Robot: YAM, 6 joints.
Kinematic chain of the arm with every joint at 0, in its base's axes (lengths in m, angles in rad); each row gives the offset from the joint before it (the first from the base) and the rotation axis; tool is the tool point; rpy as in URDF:
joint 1: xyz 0 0 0.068 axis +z
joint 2: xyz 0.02 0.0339 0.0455 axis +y
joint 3: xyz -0.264 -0.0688 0 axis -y
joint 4: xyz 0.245 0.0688 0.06 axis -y
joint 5: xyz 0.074 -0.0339 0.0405 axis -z
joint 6: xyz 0.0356 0 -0.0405 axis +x
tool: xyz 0 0 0 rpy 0 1.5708 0
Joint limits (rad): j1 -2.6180..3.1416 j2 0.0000..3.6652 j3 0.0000..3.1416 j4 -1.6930..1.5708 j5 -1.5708..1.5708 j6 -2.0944..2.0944
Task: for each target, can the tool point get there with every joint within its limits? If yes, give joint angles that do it. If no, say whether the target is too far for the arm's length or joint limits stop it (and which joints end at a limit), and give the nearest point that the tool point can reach.
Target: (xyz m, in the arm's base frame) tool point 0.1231 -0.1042 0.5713
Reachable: yes | joints -0.5106 1.1468 1.4512 0.9206 1.0437 -1.5014
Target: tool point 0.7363 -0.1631 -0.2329
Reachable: no: too far | nearest point 0.5721 -0.1267 -0.1536 | short by 0.186 m
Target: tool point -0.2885 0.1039 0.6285
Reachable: yes | joints -0.2792 0.8008 2.5675 0.1569 -0.6082 0.9247
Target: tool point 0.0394 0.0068 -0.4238
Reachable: no: joint limits stop it (at a limit: joint 2) | nearest point 0.0818 0.0141 -0.3402 | short by 0.094 m
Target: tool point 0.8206 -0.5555 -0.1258
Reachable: no: too far | nearest point 0.5198 -0.3519 -0.0363 | short by 0.374 m
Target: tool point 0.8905 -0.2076 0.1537
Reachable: no: too far | nearest point 0.6284 -0.1465 0.1416 | short by 0.269 m
